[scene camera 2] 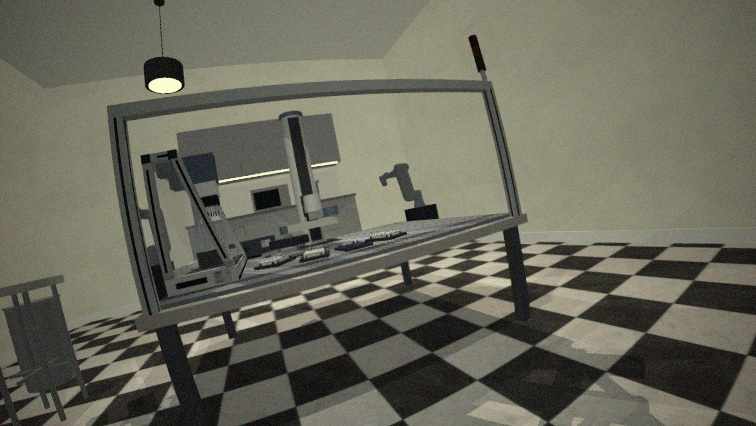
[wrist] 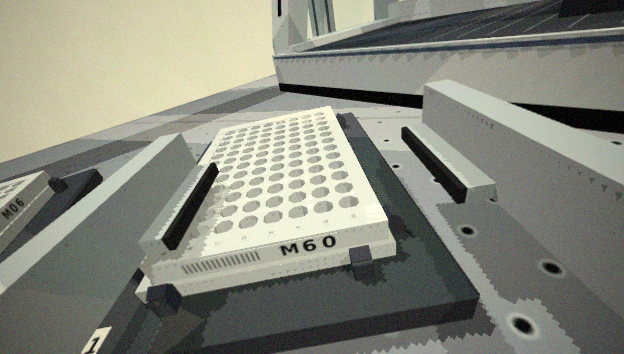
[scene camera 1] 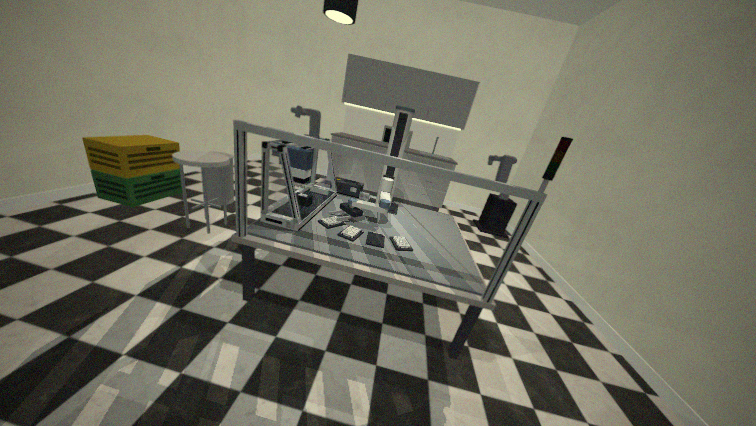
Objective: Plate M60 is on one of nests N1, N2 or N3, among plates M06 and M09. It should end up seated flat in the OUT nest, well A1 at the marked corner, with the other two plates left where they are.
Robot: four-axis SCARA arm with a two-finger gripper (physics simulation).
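Frame: origin at the arm's base, x ahead, y left, z up, level; millimetres.
Where they show: gripper, fingertip midpoint: (scene camera 2: pixel 272 254) (wrist: pixel 303 132) (scene camera 1: pixel 333 216).
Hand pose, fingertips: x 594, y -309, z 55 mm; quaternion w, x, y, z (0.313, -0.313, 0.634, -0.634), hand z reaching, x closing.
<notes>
Each offset is from my fingertips to the centre of the thing. "spot": to the spot under its first point.
Plate M60 @(dx +28, dy +6, dz -23 mm) (wrist: pixel 290 200) is white and lies in a dark nest @(dx +28, dy +6, dz -32 mm) (wrist: pixel 350 300) between its corner posts; the visible part of the nest's label reads 1. My gripper (wrist: pixel 303 132) is open around the plate: the left finger is over its left edge, the right finger stands well to its right. Touch on the left cannot be told. Plate M06 @(spot: dx +128, dy +125, dz -19 mm) (wrist: pixel 17 200) shows in part at the left. In the scene views white plates @(spot: dx +131, dy +167, dz -16 mm) (scene camera 1: pixel 350 231) (scene camera 2: pixel 314 253) @(dx +82, dy +518, dz -23 mm) (scene camera 1: pixel 401 242) (scene camera 2: pixel 388 234) and a bare dark nest @(dx +114, dy +343, dz -32 mm) (scene camera 1: pixel 375 239) (scene camera 2: pixel 354 245) stand in a row; their labels are unreadable there.
A slanted metal frame @(spot: dx +253, dy -214, dz +245 mm) (scene camera 1: pixel 290 185) (scene camera 2: pixel 199 206) stands at the table's left end; its pale base @(spot: dx +108, dy -141, dz -17 mm) (wrist: pixel 350 75) crosses behind the nests in the wrist view. The arm's column (scene camera 1: pixel 400 134) (scene camera 2: pixel 300 158) rises at the back. A profile frame @(spot: dx +441, dy +241, dz +567 mm) (scene camera 1: pixel 370 148) (scene camera 2: pixel 317 89) spans the front.
</notes>
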